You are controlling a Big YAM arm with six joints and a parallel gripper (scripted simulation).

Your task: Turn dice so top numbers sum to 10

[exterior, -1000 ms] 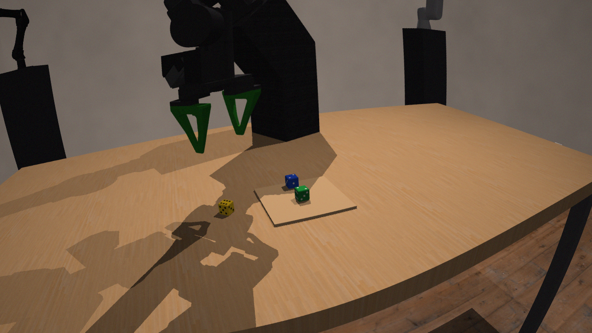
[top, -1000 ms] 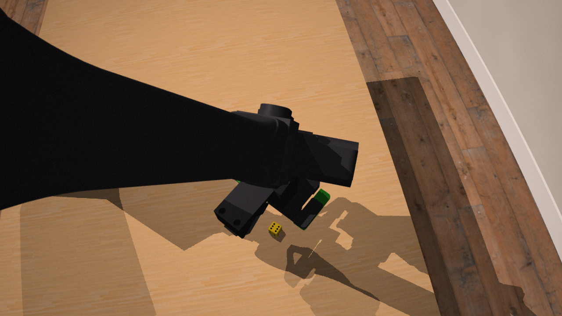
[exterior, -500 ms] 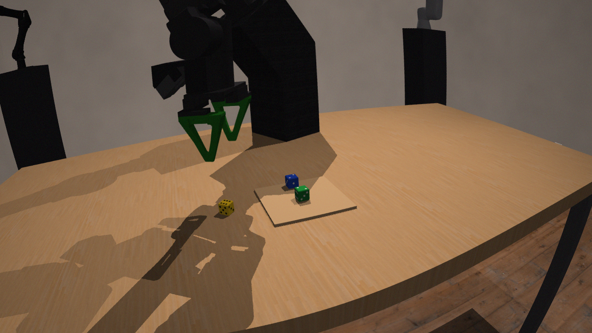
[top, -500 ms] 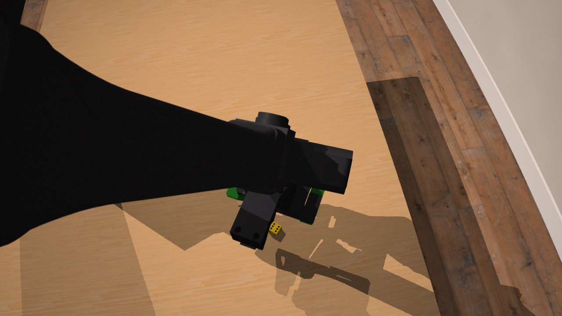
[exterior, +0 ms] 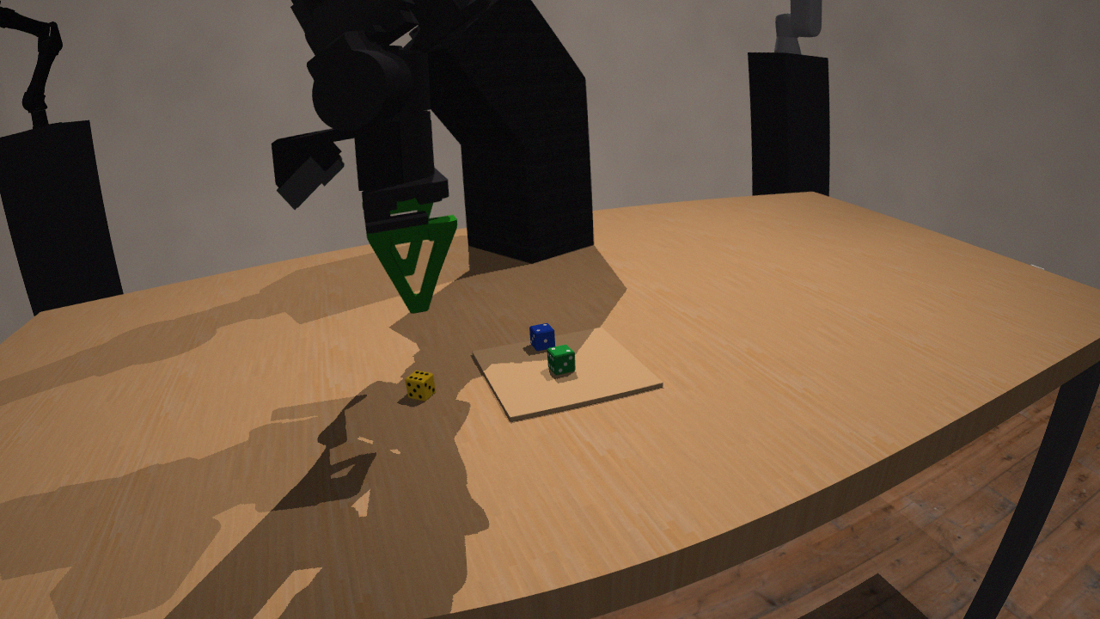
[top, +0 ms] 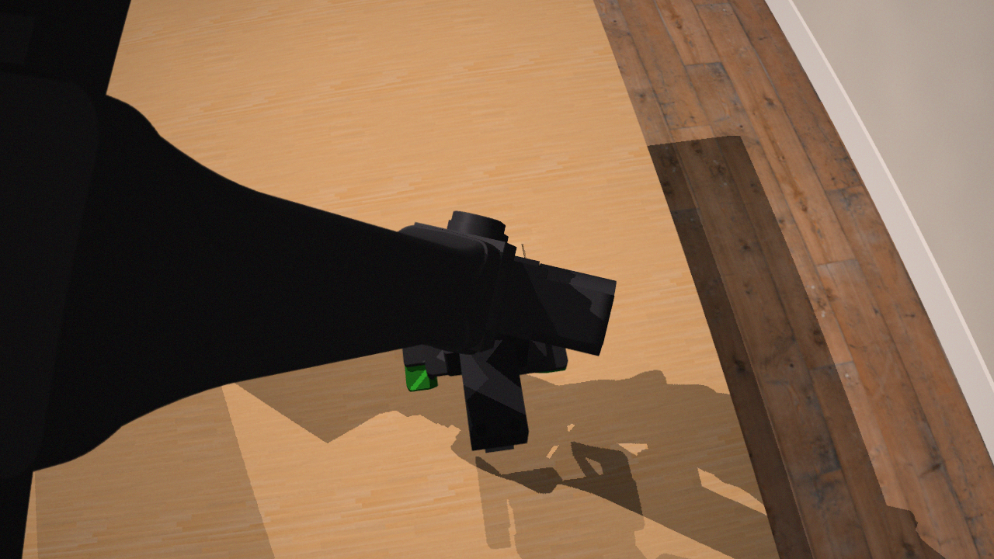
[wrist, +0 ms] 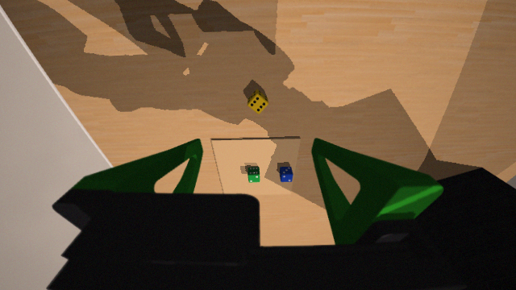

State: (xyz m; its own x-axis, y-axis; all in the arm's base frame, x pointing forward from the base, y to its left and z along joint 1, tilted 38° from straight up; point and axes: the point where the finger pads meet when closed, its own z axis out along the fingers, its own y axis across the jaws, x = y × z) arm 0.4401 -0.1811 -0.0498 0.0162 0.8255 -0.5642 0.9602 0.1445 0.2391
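The yellow die is 100 mm below my hand. The rest, counted from my hand: green die 10 mm ahead, 130 mm to the left, 90 mm below; blue die 50 mm behind, 130 mm to the left, 90 mm below; tan mat 130 mm to the left, 110 mm below.
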